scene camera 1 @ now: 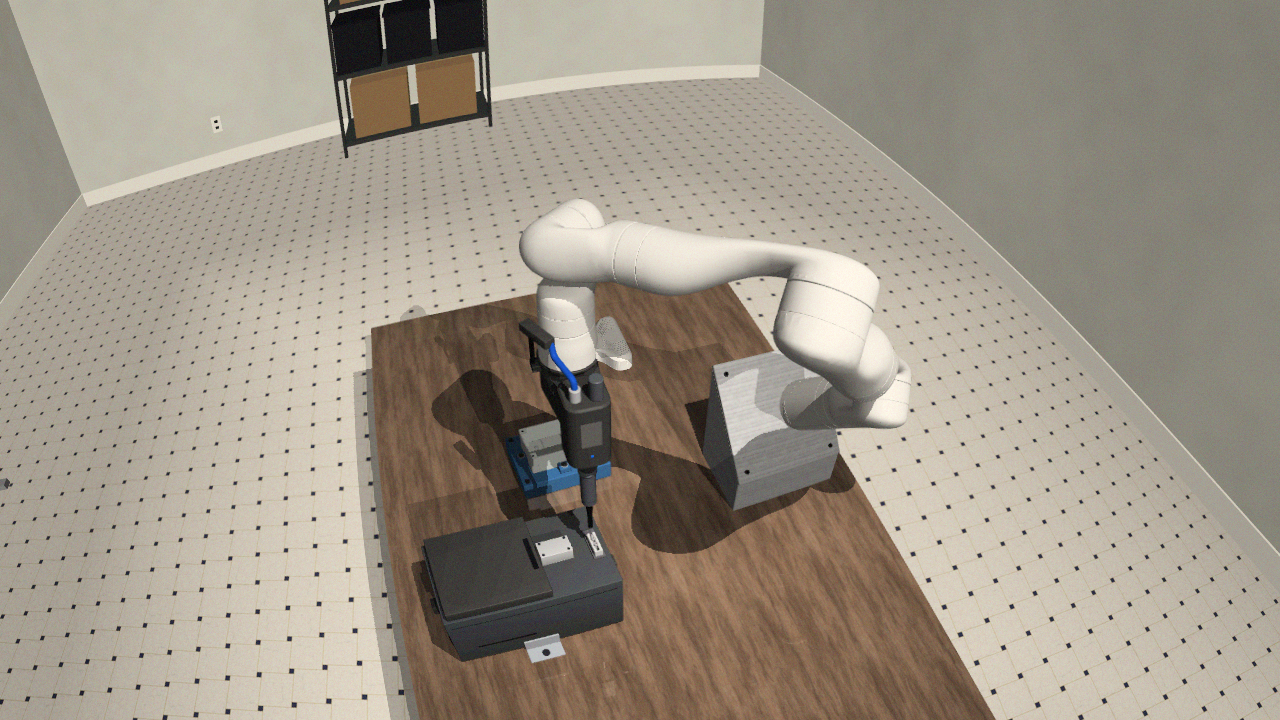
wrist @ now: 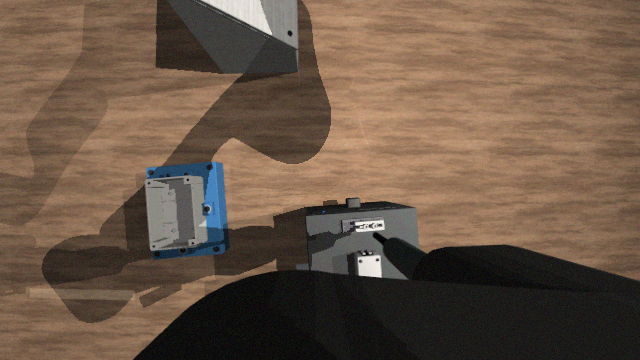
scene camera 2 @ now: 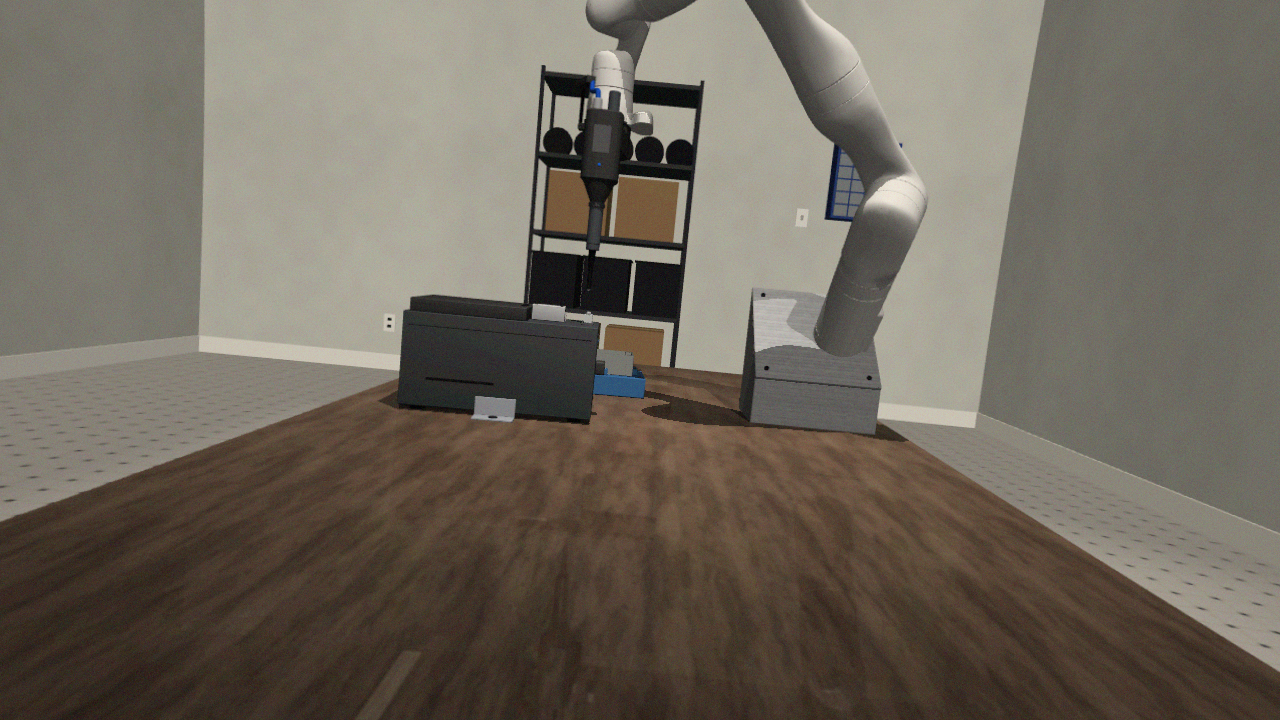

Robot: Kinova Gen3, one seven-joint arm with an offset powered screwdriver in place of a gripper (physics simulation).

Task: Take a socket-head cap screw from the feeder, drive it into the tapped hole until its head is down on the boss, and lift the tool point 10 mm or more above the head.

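Observation:
My screwdriver tip (scene camera 1: 589, 524) (scene camera 2: 588, 286) (wrist: 376, 235) is upright a little above the light pick-up strip (scene camera 1: 597, 543) (scene camera 2: 588, 317) (wrist: 371, 225) on the dark feeder (scene camera 1: 577, 607) (scene camera 2: 483, 358) (wrist: 400, 220). Background shows between tip and strip in scene camera 2. I see no screw on the tip. Small screw shapes in the strip are too small to tell apart. A grey open housing (scene camera 1: 537, 447) (scene camera 2: 617, 362) (wrist: 157, 215) sits on a blue fixture (scene camera 1: 553, 483) (scene camera 2: 619, 385) (wrist: 218, 190), partly behind the driver in scene camera 1. I cannot tell which hole is the tapped one.
A white block (scene camera 1: 554, 548) (scene camera 2: 547, 312) (wrist: 369, 266) stands on the feeder beside the strip. A small metal bracket (scene camera 1: 545, 648) (scene camera 2: 494, 408) is at the feeder's front foot. The arm's grey pedestal (scene camera 1: 760, 438) (scene camera 2: 805, 407) (wrist: 280, 57) stands on the table at the right in the scene views.

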